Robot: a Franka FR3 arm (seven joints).
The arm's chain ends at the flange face. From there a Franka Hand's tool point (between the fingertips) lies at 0.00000 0.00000 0.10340 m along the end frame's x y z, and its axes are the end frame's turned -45 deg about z.
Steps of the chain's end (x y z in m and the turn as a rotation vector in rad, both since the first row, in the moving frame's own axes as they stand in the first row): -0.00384, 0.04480, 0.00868, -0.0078, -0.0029, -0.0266; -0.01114, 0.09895, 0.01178, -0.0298, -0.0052, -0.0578; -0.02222, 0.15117, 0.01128, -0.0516, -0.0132, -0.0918
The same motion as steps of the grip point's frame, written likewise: -0.03517, 0.02933, 0.00868, -0.0035, -0.0076, -0.0266; -0.08035, 0.06396, 0.01173, -0.0174, -0.0247, -0.0578; -0.12721, 0.09420, 0.01113, -0.0272, -0.0458, -0.0918
